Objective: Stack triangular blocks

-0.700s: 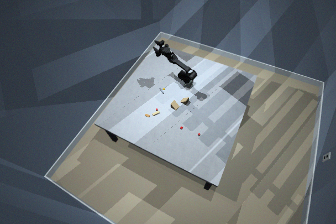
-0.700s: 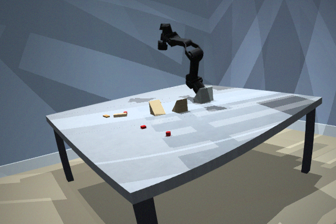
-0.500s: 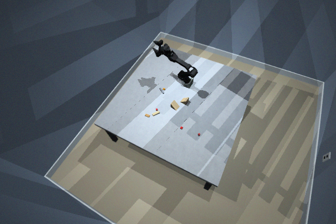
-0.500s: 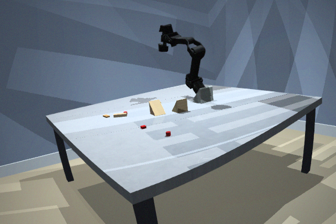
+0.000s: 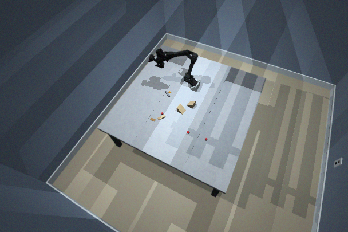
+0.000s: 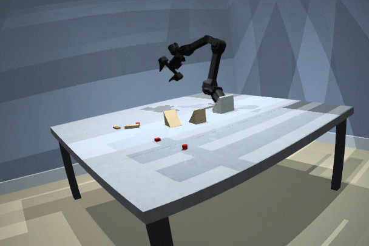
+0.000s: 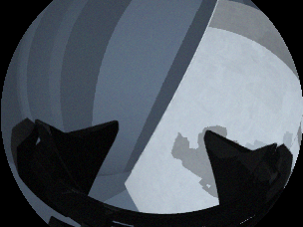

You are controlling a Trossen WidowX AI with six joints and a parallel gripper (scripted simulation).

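The tan triangular block is 500 mm to the left of my gripper tip, 220 mm ahead of it and 170 mm below it. Round my gripper tip: orange block (290 mm to the left, 180 mm below, 100 mm ahead); then grey rod (280 mm to the left, 180 mm below, 130 mm ahead).
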